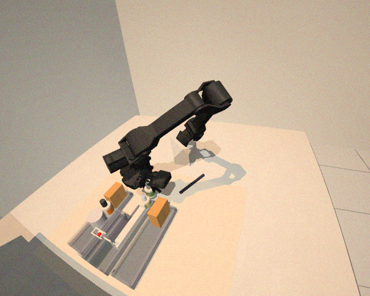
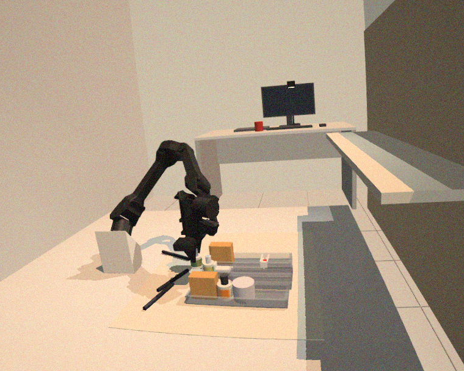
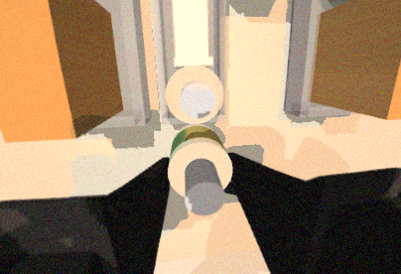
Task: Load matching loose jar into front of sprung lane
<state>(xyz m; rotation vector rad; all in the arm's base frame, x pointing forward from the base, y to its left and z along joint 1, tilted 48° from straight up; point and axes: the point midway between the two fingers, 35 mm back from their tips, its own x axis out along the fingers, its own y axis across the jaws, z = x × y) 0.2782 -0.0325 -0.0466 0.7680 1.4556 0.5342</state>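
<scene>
My gripper tip is now 14 cm short of the cream pusher bar and 5 cm to the left of it. From my gripper tip the other things lie so: red dot: 22 cm ahead, 7 cm to the right, 2 cm above; grey cylinder: 16 cm ahead, 15 cm to the right, 2 cm below.
</scene>
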